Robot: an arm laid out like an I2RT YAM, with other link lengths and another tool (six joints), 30 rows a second.
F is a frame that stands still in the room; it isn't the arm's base.
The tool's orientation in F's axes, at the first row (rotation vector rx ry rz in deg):
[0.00, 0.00, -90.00]
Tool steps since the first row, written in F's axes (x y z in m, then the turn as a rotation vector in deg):
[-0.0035, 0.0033, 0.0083, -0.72, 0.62, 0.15]
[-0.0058, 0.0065, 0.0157, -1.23, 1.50, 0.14]
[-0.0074, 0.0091, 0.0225, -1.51, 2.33, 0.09]
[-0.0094, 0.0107, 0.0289, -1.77, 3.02, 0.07]
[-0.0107, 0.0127, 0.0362, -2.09, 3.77, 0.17]
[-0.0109, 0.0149, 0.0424, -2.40, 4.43, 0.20]
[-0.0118, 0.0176, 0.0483, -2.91, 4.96, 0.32]
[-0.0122, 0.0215, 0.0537, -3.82, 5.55, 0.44]
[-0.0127, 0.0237, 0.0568, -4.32, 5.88, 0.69]
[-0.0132, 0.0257, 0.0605, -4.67, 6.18, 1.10]
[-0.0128, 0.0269, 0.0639, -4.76, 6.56, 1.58]
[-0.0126, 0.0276, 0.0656, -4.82, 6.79, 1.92]
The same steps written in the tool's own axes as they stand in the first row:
[-0.0033, -0.0035, 0.0083, -0.62, -0.72, 0.15]
[-0.0065, -0.0058, 0.0157, -1.50, -1.23, 0.14]
[-0.0091, -0.0074, 0.0225, -2.33, -1.51, 0.09]
[-0.0107, -0.0094, 0.0289, -3.02, -1.77, 0.07]
[-0.0127, -0.0107, 0.0362, -3.77, -2.09, 0.17]
[-0.0149, -0.0109, 0.0424, -4.43, -2.40, 0.20]
[-0.0176, -0.0118, 0.0483, -4.96, -2.91, 0.32]
[-0.0215, -0.0122, 0.0537, -5.55, -3.82, 0.44]
[-0.0237, -0.0127, 0.0568, -5.88, -4.32, 0.69]
[-0.0257, -0.0132, 0.0605, -6.18, -4.67, 1.10]
[-0.0269, -0.0128, 0.0639, -6.56, -4.76, 1.58]
[-0.0276, -0.0126, 0.0656, -6.79, -4.82, 1.92]

